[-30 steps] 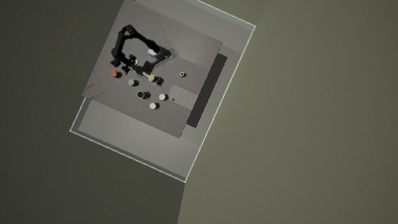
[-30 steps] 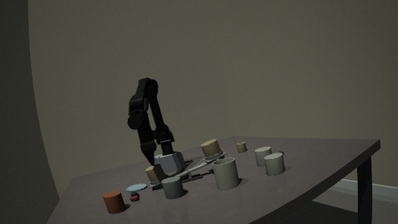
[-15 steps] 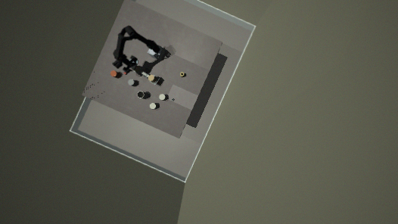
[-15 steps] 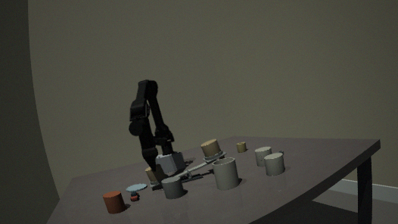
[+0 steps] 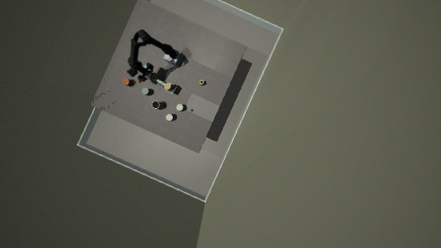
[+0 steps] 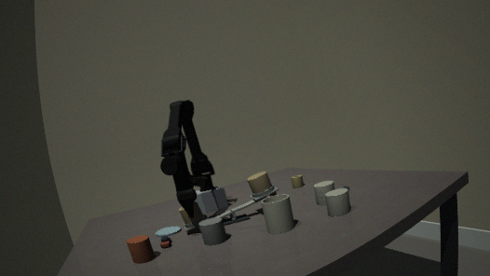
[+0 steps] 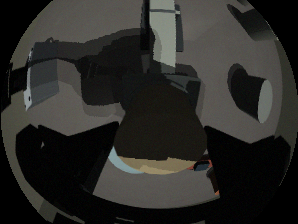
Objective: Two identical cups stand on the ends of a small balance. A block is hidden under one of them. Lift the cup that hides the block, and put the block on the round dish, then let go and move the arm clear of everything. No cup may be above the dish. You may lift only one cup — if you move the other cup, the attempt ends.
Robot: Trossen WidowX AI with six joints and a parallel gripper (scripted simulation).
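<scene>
My gripper tip is now 2 cm above the teal block. The rest, counted from my gripper tip: grey cup (17 cm ahead, 7 cm to the left, 2 cm below); then red piece (11 cm to the right, 10 cm ahead, 4 cm below); then light blue round dish (11 cm to the right, 5 cm below, 5 cm behind).
</scene>
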